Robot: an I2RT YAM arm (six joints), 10 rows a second.
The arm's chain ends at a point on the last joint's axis. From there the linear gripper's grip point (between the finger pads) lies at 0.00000 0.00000 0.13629 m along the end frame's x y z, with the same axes.
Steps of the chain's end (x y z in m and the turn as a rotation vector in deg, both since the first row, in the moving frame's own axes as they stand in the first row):
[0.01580, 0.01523, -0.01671, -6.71, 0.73, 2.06]
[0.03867, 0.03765, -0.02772, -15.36, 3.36, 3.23]
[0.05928, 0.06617, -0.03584, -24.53, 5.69, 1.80]
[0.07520, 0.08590, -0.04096, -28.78, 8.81, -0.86]
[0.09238, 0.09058, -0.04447, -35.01, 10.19, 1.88]
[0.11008, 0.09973, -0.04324, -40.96, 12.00, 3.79]
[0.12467, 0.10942, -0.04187, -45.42, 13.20, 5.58]
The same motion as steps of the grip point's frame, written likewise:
[0.01725, 0.03118, -0.01765, -6.71, 0.73, 2.06]
[0.04554, 0.07393, -0.03282, -15.36, 3.36, 3.23]
[0.07148, 0.12286, -0.04879, -24.53, 5.69, 1.80]
[0.09571, 0.15110, -0.05934, -28.78, 8.81, -0.86]
[0.11369, 0.16872, -0.07115, -35.01, 10.19, 1.88]
[0.13296, 0.18923, -0.07933, -40.96, 12.00, 3.79]
[0.14761, 0.20688, -0.08570, -45.42, 13.20, 5.58]

